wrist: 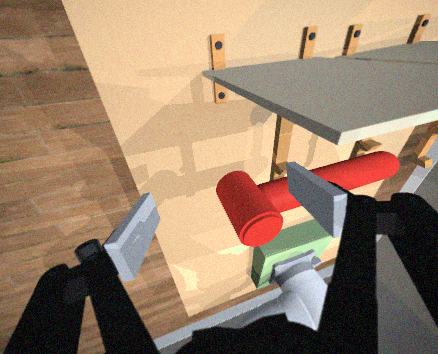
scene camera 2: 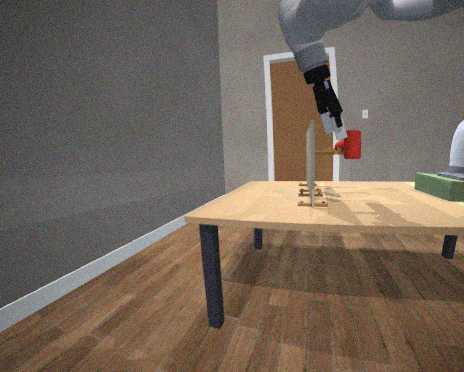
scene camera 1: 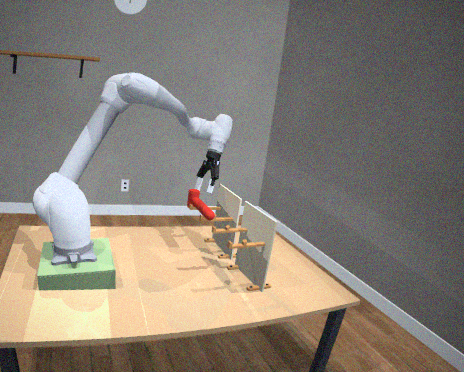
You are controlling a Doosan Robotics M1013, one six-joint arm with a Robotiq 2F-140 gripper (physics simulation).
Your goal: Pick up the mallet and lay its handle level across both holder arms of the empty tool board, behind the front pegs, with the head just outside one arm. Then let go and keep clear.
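Where they show: gripper, fingertip midpoint: point(wrist: 221, 191) point(scene camera 2: 335, 135) point(scene camera 1: 202, 191); arm's base, link origin: point(wrist: 289, 266) point(scene camera 1: 73, 253).
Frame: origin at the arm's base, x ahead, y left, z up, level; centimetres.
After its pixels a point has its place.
The red mallet point(scene camera 1: 204, 209) @(x 59.1, y 7.3, z 16.3 cm) point(scene camera 2: 353, 145) @(x 61.3, y 29.8, z 14.5 cm) point(wrist: 360, 173) @(x 62.1, y 10.3, z 16.5 cm) lies across the holder arms of the far tool board point(scene camera 1: 228, 202) @(x 73.2, y 12.0, z 18.0 cm), as scene camera 1 sees it. Its head is outside that board's outer arm point(wrist: 281, 145) @(x 67.3, y 20.9, z 12.5 cm). The empty tool board point(scene camera 1: 258, 226) @(x 72.7, y -18.4, z 18.0 cm) stands nearer that camera, with bare holder arms point(scene camera 1: 231, 230) @(x 64.9, y -10.4, z 13.2 cm) point(scene camera 1: 250, 244) @(x 66.1, y -25.1, z 13.4 cm) and small pegs on them. My gripper point(scene camera 1: 205, 185) @(x 67.2, y 31.0, z 17.7 cm) point(scene camera 2: 334, 131) @(x 67.2, y 31.0, z 17.7 cm) point(wrist: 221, 191) @(x 67.2, y 31.0, z 17.7 cm) is open and empty. It is above the mallet, near the head end. In the wrist view the head shows between the fingers, and the right finger overlaps part of the handle.
Both boards stand upright on wooden feet point(scene camera 1: 259, 287) point(scene camera 2: 313, 204) on the table point(scene camera 1: 175, 310) @(x 34.3, y -34.0, z -7.3 cm) point(scene camera 2: 260, 210) @(x 92.2, y 30.6, z -7.3 cm) point(wrist: 125, 65) @(x 76.6, y 37.8, z -7.3 cm). The mallet's board point(scene camera 2: 310, 165) @(x 74.0, y 10.8, z 7.1 cm) point(wrist: 310, 90) @(x 74.2, y 20.4, z 15.1 cm) is close beside my fingers. The arm's green base block point(scene camera 1: 77, 275) @(x 0.7, y -16.2, z -0.9 cm) point(scene camera 2: 440, 187) @(x 16.2, y 6.2, z -2.7 cm) point(wrist: 292, 245) @(x 16.0, y 1.5, z 0.1 cm) is at the other side of the table.
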